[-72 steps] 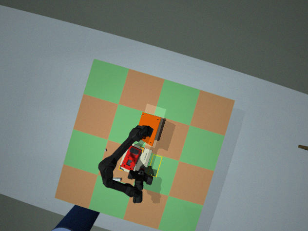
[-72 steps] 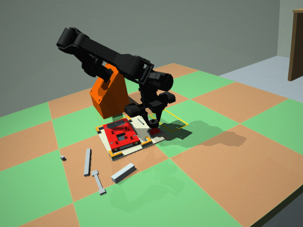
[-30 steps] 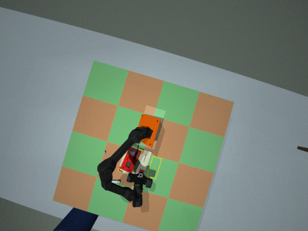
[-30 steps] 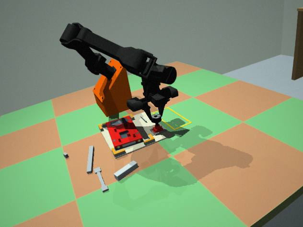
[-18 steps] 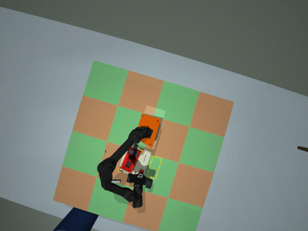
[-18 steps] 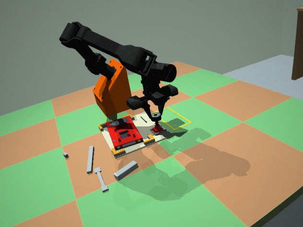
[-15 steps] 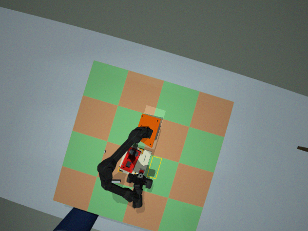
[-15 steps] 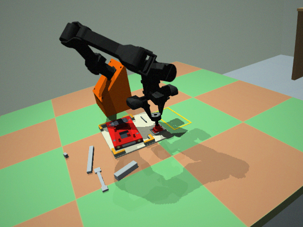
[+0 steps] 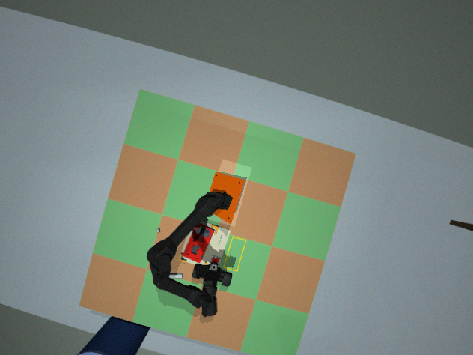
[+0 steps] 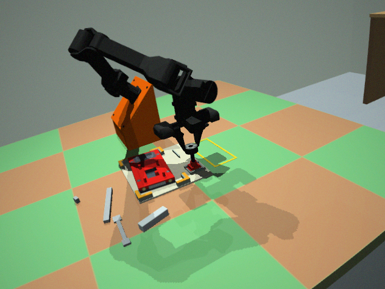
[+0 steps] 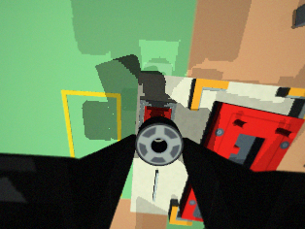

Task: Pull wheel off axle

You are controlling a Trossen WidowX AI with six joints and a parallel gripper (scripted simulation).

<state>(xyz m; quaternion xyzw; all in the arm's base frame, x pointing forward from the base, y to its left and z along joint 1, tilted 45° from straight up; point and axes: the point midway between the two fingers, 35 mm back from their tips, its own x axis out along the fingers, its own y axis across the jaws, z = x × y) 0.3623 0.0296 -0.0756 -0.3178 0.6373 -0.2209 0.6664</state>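
Right now my gripper tip is 40 mm above the black axle. The rest, counted from my gripper tip: wheel (right at my gripper tip); then tool (260 mm to the right, 150 mm ahead, 70 mm below).
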